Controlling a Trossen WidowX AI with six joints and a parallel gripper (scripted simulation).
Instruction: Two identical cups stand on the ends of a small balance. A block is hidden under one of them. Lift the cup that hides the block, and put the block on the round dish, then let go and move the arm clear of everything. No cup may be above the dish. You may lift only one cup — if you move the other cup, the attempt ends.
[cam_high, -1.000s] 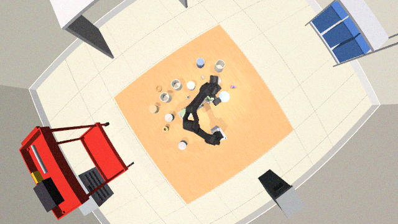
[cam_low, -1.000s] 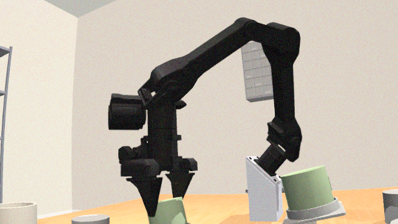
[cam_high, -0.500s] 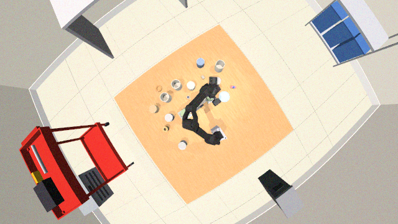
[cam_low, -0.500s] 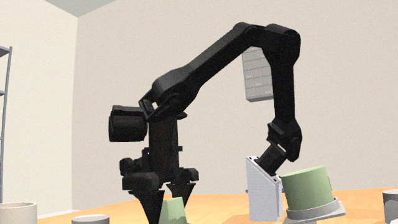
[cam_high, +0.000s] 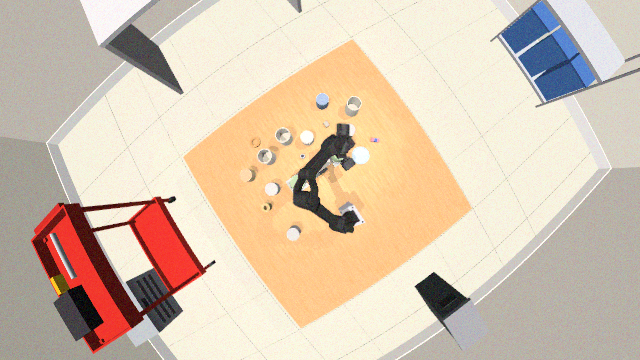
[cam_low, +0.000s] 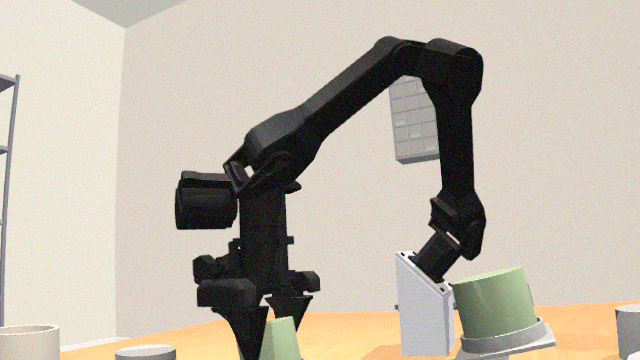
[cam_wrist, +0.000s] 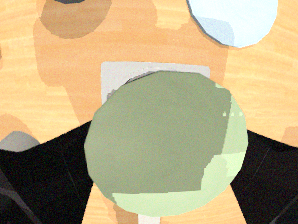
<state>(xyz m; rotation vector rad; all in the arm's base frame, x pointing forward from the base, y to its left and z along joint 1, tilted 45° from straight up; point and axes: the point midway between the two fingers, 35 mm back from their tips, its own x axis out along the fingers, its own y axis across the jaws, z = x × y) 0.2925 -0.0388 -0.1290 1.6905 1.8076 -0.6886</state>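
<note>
The pale blue round dish is 110 mm to the right of my gripper tip, 70 mm behind it and 40 mm below it. From my gripper tip the other things lie so: grey block (10 mm below); then green cup (20 mm to the right, 10 mm above); then balance (140 mm to the left, 10 mm below).
</note>
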